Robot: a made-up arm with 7 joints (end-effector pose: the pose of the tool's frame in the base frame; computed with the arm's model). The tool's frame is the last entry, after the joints.
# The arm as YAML. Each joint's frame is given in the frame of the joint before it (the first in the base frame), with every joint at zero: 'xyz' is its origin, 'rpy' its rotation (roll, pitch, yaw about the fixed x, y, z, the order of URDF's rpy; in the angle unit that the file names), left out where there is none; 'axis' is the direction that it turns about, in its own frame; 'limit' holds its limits. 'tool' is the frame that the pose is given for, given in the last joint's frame.
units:
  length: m
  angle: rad
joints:
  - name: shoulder
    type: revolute
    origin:
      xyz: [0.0, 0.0, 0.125]
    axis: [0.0, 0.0, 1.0]
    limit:
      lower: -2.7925
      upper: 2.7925
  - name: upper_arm
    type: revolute
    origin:
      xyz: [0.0, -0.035, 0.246]
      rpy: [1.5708, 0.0, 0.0]
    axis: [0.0, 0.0, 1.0]
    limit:
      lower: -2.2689
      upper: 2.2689
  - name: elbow
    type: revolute
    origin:
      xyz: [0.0, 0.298, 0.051]
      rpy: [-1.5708, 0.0, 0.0]
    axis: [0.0, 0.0, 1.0]
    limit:
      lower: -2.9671
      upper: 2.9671
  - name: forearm
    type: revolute
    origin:
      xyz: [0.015, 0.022, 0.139]
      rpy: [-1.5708, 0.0, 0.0]
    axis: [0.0, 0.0, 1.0]
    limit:
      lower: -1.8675
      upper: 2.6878
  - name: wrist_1
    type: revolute
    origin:
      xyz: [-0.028, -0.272, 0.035]
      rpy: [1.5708, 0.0, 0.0]
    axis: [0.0, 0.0, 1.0]
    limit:
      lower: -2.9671
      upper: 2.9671
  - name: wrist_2
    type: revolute
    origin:
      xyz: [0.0, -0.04, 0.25]
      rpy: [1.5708, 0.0, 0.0]
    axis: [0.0, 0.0, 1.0]
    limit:
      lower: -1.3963
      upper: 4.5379
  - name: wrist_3
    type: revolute
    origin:
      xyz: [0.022, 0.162, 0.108]
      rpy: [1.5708, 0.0, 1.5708]
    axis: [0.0, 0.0, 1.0]
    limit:
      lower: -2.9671
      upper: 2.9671
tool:
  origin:
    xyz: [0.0, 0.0, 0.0]
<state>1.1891 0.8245 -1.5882 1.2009 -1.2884 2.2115 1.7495</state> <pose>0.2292 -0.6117 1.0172 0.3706 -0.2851 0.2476 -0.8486</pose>
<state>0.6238 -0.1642 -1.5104 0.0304 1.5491 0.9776 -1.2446</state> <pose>0.2349 -0.1282 1.4303 0.2626 0.2287 0.2913 0.8910</pose>
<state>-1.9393 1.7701 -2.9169 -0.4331 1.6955 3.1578 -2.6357</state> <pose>0.1643 0.8002 0.2468 0.3328 0.7990 0.1757 0.4691</pose>
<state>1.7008 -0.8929 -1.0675 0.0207 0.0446 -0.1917 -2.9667</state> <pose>0.0713 0.8529 1.1069 0.4751 -0.4338 0.7592 -0.0988</pose>
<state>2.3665 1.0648 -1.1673 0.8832 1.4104 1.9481 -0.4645</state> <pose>0.7799 -0.0005 0.7509 0.7529 -0.2675 0.5511 -0.2405</pose>
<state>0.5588 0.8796 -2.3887 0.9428 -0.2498 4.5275 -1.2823</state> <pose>-0.4838 -0.6564 0.4650 0.7764 -0.6022 0.1027 -0.1551</pose>
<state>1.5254 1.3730 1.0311 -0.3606 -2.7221 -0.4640 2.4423</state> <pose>0.2836 -1.0498 0.2451 0.4420 0.0770 0.7504 0.4854</pose>
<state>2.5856 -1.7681 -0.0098 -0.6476 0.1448 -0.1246 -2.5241</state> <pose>-0.8070 0.6967 0.5360 0.0697 0.8321 -0.5266 -0.1595</pose>
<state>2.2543 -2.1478 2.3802 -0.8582 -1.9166 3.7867 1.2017</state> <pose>0.1053 0.4796 -0.1460 0.9447 -0.1558 -0.1239 -0.2607</pose>
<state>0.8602 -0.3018 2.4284 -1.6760 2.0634 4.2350 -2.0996</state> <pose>0.5904 -0.1457 0.7369 0.4128 -0.5397 -0.0604 0.7312</pose>
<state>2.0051 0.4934 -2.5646 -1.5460 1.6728 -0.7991 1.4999</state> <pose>-0.1819 0.2210 1.1537 0.2014 -0.7683 0.0320 -0.6067</pose>
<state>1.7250 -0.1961 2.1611 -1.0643 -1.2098 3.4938 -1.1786</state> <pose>0.3292 0.3768 0.7945 0.0912 0.5219 -0.6108 0.5883</pose>
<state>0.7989 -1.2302 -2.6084 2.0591 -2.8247 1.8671 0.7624</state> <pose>0.4004 -0.3209 0.6345 0.6285 0.5456 0.2237 -0.5072</pose>
